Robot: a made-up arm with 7 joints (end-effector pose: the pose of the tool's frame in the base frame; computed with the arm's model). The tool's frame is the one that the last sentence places.
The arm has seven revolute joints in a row. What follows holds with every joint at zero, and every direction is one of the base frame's. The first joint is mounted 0.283 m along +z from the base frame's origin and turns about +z. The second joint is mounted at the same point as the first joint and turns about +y. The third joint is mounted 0.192 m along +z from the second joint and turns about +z. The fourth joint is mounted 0.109 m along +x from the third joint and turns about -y. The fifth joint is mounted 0.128 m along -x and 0.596 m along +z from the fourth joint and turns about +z. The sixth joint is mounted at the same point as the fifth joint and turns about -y. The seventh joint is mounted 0.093 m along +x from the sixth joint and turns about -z. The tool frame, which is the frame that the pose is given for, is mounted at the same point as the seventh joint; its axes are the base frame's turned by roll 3.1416, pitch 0 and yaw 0 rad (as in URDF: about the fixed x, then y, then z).
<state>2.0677 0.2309 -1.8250 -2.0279 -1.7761 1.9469 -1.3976</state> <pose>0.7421 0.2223 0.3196 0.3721 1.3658 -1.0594</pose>
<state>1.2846 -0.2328 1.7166 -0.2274 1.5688 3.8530 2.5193</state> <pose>-0.1427 -0.0813 1.0179 -0.0593 -0.6870 -2.3815</pose>
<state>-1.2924 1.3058 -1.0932 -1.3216 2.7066 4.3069 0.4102</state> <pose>-0.3756 -0.5875 0.1461 -1.5377 -0.8484 0.8262</pose>
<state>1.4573 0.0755 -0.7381 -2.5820 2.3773 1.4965 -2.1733</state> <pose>0.4358 0.3652 -0.0702 -1.0674 -0.6092 -0.8680</pose>
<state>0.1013 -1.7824 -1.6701 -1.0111 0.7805 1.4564 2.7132</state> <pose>-0.5668 -0.6869 0.0908 0.5320 0.4162 0.7827</pose>
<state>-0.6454 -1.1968 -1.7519 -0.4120 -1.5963 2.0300 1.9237</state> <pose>-0.8067 0.2722 0.5925 -2.0668 -1.1675 0.3929</pose>
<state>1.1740 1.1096 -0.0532 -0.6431 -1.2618 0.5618 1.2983</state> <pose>0.4264 0.7669 0.2605 1.4677 -0.6829 0.8569</pose>
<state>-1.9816 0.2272 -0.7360 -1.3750 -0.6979 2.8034 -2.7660</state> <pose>-0.6418 -0.4251 0.6524 -2.1554 -0.7627 1.8545</pose>
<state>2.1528 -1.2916 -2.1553 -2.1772 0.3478 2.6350 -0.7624</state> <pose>0.5749 0.2399 -0.1398 -1.9255 -0.1289 -0.0204</pose>
